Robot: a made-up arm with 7 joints. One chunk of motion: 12 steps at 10 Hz.
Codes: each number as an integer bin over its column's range. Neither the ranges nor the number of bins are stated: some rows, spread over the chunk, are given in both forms.
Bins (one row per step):
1: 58 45 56 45 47 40 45
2: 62 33 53 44 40 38 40
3: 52 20 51 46 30 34 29
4: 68 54 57 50 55 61 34
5: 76 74 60 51 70 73 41
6: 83 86 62 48 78 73 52
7: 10 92 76 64 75 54 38
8: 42 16 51 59 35 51 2
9: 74 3 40 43 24 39 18
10: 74 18 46 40 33 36 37
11: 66 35 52 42 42 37 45
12: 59 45 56 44 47 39 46
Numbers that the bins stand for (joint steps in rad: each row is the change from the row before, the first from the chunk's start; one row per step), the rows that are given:
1: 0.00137 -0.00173 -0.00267 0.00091 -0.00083 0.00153 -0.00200
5: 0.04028 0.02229 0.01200 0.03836 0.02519 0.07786 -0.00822
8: -0.03321 -0.02575 -0.02100 0.08830 -0.01440 0.02697 -0.06889
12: 0.00354 -0.00173 -0.00267 -0.00533 -0.00083 -0.00079 -0.00044
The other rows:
2: 0.01002 -0.01167 -0.01367 -0.00533 -0.00875 -0.00310 -0.00978
3: -0.01160 -0.02243 -0.02100 0.00715 -0.02006 -0.01235 -0.02689
4: 0.02299 0.00573 0.00100 0.03212 0.00822 0.05010 -0.01911
6: 0.05541 0.03223 0.01933 0.01964 0.03424 0.07786 0.00889
7: -0.10238 0.03720 0.07067 0.11952 0.03085 0.03391 -0.01289
9: 0.03596 -0.03652 -0.06133 -0.01158 -0.02685 -0.00079 -0.04400
10: 0.03596 -0.02409 -0.03933 -0.03030 -0.01667 -0.00773 -0.01444
11: 0.01867 -0.01001 -0.01733 -0.01782 -0.00648 -0.00541 -0.00200

